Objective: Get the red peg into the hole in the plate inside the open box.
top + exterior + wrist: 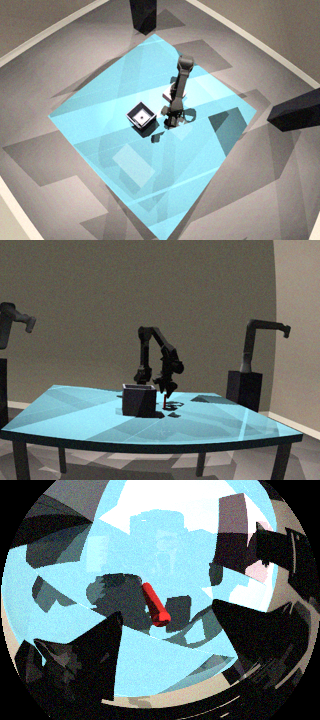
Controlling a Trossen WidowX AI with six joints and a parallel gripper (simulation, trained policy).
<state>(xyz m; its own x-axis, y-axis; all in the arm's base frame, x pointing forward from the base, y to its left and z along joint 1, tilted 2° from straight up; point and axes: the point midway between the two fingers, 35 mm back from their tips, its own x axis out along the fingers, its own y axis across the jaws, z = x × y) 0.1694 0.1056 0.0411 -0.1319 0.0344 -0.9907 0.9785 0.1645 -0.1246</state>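
My gripper tip is 1 cm short of the red peg and 3 cm above it. From my gripper tip the other things lie so: pale plate 16 cm ahead, 18 cm to the right, 2 cm below.
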